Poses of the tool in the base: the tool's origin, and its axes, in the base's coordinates. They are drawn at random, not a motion.
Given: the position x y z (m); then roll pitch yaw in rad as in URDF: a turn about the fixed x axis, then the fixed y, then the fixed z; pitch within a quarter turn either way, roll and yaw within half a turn.
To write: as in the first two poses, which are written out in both.
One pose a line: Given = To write
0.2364 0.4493 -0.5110 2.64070 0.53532 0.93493 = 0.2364 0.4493 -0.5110 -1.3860 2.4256 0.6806
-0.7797 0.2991 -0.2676 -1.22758 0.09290 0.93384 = -0.7797 0.2991 -0.2676 2.4715 1.2291 -1.4722
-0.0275 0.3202 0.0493 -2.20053 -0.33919 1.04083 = -0.0275 0.3202 0.0493 2.3738 2.1596 -1.9824
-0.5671 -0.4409 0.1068 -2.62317 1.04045 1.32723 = -0.5671 -0.4409 0.1068 -2.3986 2.0257 -0.2828
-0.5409 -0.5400 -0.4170 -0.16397 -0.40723 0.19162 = -0.5409 -0.5400 -0.4170 2.9375 0.4373 -2.7798
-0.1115 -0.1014 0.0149 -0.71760 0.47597 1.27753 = -0.1115 -0.1014 0.0149 2.3649 0.8371 -0.9059
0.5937 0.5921 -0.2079 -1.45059 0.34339 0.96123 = 0.5937 0.5921 -0.2079 2.4914 1.4576 -1.2251
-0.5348 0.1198 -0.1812 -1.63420 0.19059 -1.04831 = -0.5348 0.1198 -0.1812 0.5345 1.6331 -1.3798
